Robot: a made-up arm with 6 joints.
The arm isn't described. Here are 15 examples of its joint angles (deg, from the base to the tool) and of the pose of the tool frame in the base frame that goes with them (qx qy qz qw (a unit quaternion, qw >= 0); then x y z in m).
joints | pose
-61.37 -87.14 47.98 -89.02 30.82 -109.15 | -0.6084 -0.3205 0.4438 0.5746 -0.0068 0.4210 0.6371
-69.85 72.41 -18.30 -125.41 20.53 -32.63 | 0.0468 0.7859 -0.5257 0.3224 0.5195 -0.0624 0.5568
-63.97 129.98 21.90 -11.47 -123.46 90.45 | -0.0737 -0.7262 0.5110 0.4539 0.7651 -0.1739 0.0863
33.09 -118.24 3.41 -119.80 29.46 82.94 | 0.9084 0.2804 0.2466 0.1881 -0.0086 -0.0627 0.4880
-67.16 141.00 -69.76 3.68 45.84 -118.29 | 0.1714 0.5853 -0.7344 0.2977 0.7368 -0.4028 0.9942
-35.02 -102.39 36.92 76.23 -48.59 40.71 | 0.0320 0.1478 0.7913 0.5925 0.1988 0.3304 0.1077
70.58 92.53 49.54 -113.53 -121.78 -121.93 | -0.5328 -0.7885 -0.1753 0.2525 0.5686 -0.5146 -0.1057
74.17 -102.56 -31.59 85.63 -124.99 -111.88 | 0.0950 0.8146 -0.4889 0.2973 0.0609 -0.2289 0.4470
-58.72 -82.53 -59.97 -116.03 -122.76 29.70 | 0.6481 -0.1883 -0.0166 0.7377 -0.0528 0.4923 0.5441
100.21 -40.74 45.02 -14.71 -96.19 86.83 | -0.6166 -0.3912 0.2966 0.6155 0.0417 -0.7168 0.6453
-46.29 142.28 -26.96 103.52 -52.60 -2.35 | 0.3722 -0.5137 -0.3279 0.7000 0.7199 0.0658 0.2881
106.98 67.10 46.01 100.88 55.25 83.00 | 0.9394 -0.1231 0.3196 0.0177 0.3838 -0.9683 0.5602
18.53 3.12 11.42 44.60 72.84 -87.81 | -0.7869 -0.5499 -0.0218 0.2792 -0.5278 -0.7184 0.0647
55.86 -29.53 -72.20 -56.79 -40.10 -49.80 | -0.0077 -0.1357 0.3210 0.9373 -0.1005 -0.6376 0.5988
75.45 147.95 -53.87 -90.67 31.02 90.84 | 0.3983 -0.2670 0.7120 0.5129 -0.2096 -0.0893 0.1753
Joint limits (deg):
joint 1: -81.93..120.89
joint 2: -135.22..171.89
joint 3: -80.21..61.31
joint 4: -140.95..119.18
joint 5: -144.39..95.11
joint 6: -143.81..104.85
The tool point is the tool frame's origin. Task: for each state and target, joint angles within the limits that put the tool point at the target. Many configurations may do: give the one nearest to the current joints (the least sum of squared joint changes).
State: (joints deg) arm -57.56 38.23 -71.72 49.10 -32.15 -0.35
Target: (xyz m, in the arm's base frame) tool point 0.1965 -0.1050 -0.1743
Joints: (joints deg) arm -63.21 35.39 -48.16 47.73 -15.52 -4.07
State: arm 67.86 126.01 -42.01 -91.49 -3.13 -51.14
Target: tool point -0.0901 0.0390 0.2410
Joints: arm 65.11 144.42 -24.86 -104.13 24.09 -53.46
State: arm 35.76 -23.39 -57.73 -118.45 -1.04 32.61
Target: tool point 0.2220 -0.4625 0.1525
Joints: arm 27.26 -6.11 -72.07 -112.05 11.86 29.99
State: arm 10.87 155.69 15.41 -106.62 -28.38 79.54
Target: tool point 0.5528 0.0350 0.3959
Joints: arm -13.53 115.12 36.51 -94.53 -7.67 77.94
